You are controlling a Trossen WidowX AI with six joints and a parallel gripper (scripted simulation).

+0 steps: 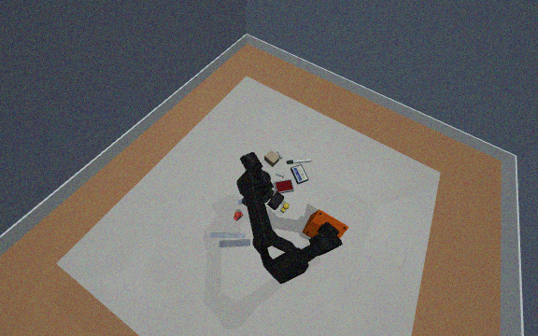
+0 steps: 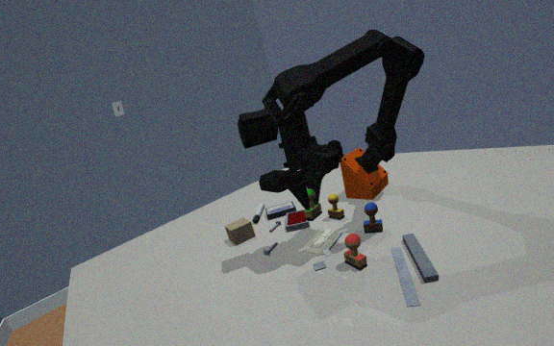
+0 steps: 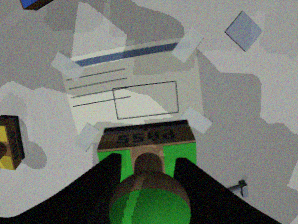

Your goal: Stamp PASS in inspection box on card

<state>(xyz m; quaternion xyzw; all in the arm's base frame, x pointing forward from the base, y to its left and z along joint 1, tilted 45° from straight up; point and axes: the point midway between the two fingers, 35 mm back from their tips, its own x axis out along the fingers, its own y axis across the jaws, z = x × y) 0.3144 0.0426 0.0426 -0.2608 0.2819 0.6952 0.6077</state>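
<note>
Now: the white card 90 mm below my gripper tip, 10 mm to the left of it and 10 mm behind it. From my gripper tip the other things lie so: red stamp (120 mm to the left, 70 mm below, 30 mm ahead); then yellow stamp (110 mm behind, 70 mm below, 40 mm to the right); then green-knobbed PASS stamp (right at my gripper tip).
</note>
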